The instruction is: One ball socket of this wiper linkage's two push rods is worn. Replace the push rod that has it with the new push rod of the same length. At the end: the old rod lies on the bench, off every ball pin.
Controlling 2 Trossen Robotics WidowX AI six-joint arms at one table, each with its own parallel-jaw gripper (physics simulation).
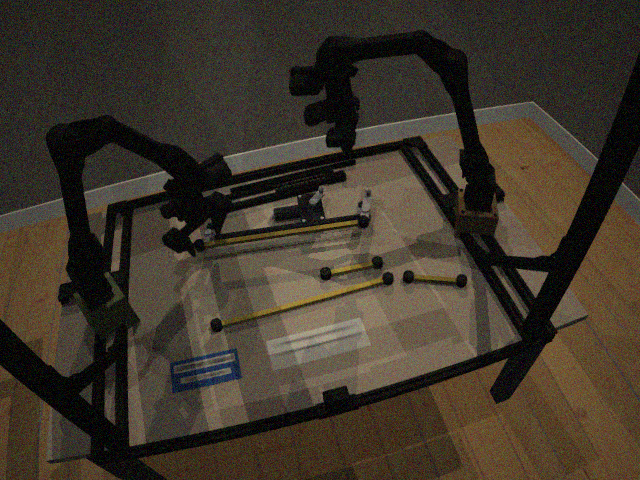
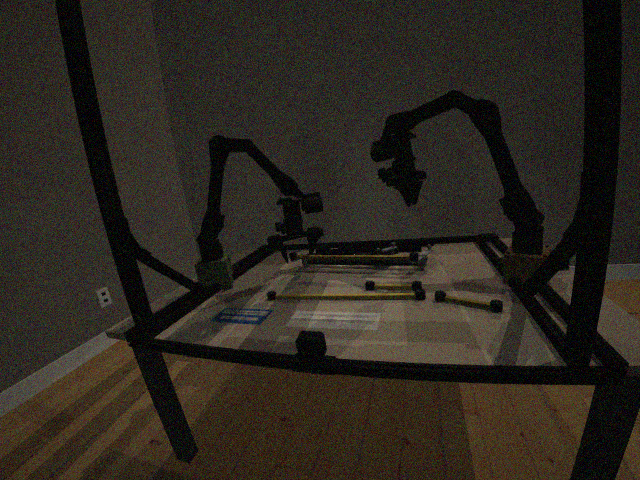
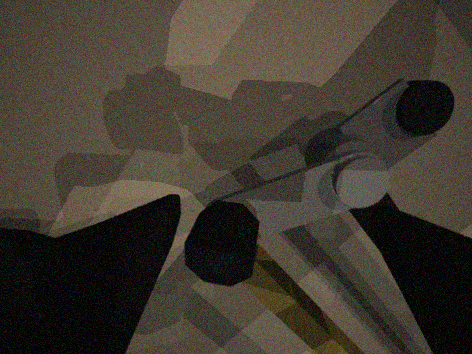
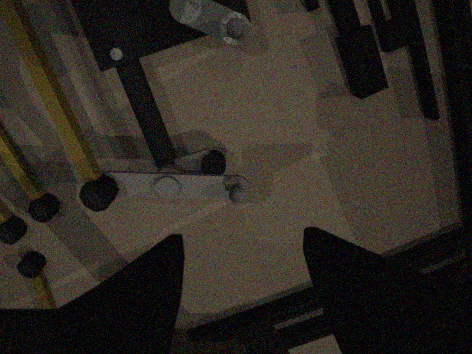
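Observation:
A long yellow push rod (image 1: 289, 231) (image 2: 356, 259) (image 4: 65, 115) with black sockets spans the linkage's front. Its left socket (image 3: 222, 243) is at the left crank (image 3: 285, 212), its right socket (image 4: 99, 192) at the right crank (image 4: 200, 187). Another long rod (image 1: 302, 302) (image 2: 341, 296) and two short rods (image 1: 352, 268) (image 2: 393, 285), (image 1: 435, 279) (image 2: 467, 301) lie on the bench. Socket wear cannot be made out. My left gripper (image 1: 205, 241) (image 2: 299, 254) (image 3: 276, 209) is open around the left crank end, holding nothing. My right gripper (image 1: 347, 153) (image 2: 410, 203) (image 4: 244, 242) is half open and empty, above the back right.
The motor bracket (image 1: 310, 209) stands behind the long rod. Dark bars (image 1: 305, 183) lie along the back. A blue-framed marking (image 1: 174, 385) (image 2: 219, 320) and a pale rectangular marking (image 1: 281, 359) (image 2: 336, 325) are near the front. Black frame rails border the bench.

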